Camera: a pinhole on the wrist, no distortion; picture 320 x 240 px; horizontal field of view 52.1 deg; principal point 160.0 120.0 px. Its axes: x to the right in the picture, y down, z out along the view. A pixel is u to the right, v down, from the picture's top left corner.
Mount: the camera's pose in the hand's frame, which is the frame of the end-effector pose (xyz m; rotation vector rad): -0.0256 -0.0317 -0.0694 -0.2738 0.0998 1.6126
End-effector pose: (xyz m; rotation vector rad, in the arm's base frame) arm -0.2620 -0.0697 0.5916 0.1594 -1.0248 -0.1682
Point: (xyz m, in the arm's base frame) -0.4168 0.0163 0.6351
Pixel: 242 127
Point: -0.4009 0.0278 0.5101
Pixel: outside the picture
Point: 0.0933 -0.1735 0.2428
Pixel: behind the camera
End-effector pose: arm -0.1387 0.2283 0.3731 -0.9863 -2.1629 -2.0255
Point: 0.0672 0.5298 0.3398
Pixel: 145 102
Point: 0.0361 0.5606 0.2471
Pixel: 69 105
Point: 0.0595 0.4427 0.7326
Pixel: outside the picture
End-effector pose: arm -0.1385 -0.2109 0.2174 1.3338 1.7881 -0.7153
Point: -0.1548 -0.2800 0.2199
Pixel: 70 114
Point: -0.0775 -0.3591 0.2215
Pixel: 160 181
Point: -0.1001 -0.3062 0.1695
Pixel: 152 63
